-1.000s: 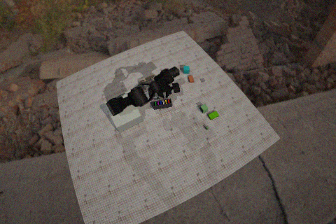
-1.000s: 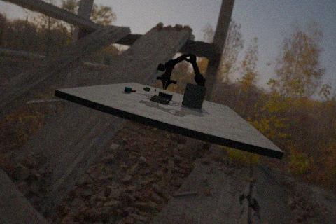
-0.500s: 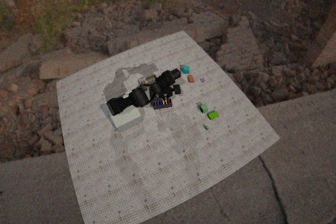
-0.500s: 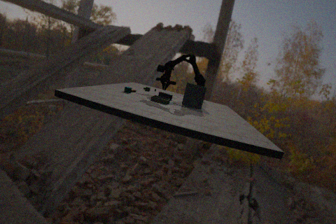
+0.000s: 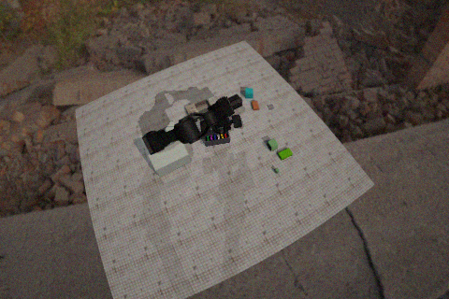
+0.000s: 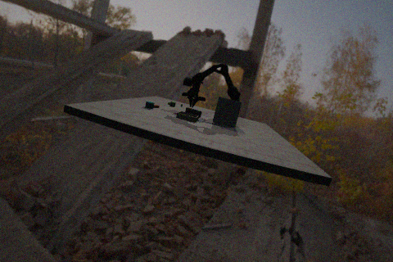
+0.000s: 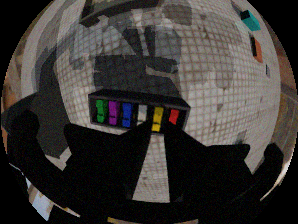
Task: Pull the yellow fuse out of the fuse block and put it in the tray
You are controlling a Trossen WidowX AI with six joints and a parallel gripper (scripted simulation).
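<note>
Now: gripper tip 30 mm above the yellow fuse. From my gripper tip the other things lie so: tan tray (220 mm to the left, 50 mm below, 30 mm behind); then orange block (260 mm ahead, 110 mm to the left, 50 mm below); then teal block (270 mm ahead, 200 mm to the left, 30 mm below).
</note>
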